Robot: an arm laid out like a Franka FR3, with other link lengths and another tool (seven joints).
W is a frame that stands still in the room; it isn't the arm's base.
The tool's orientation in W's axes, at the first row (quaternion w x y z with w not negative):
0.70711 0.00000 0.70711 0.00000
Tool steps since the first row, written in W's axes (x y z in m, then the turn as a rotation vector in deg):
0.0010 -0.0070 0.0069 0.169 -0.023 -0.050
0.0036 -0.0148 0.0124 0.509 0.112 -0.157
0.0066 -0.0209 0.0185 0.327 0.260 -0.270
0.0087 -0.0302 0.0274 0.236 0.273 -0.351
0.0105 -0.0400 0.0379 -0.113 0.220 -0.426
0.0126 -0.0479 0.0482 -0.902 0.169 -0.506
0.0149 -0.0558 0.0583 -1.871 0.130 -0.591
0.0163 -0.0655 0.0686 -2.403 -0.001 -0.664
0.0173 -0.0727 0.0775 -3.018 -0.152 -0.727
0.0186 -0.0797 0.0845 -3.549 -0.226 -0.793
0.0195 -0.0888 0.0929 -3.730 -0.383 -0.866
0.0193 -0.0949 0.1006 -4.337 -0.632 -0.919
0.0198 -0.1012 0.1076 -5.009 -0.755 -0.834
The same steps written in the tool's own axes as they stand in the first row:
-0.0069 -0.0070 0.0010 0.050 -0.023 0.169
-0.0124 -0.0148 0.0036 0.157 0.112 0.509
-0.0185 -0.0209 0.0066 0.270 0.260 0.327
-0.0274 -0.0302 0.0087 0.351 0.273 0.236
-0.0379 -0.0400 0.0105 0.426 0.220 -0.113
-0.0482 -0.0479 0.0126 0.506 0.169 -0.902
-0.0583 -0.0558 0.0149 0.591 0.130 -1.871
-0.0686 -0.0655 0.0163 0.664 -0.001 -2.403
-0.0775 -0.0727 0.0173 0.727 -0.152 -3.018
-0.0845 -0.0797 0.0186 0.793 -0.226 -3.549
-0.0929 -0.0888 0.0195 0.866 -0.383 -3.730
-0.1006 -0.0949 0.0193 0.919 -0.632 -4.337
-0.1076 -0.1012 0.0198 0.834 -0.755 -5.009

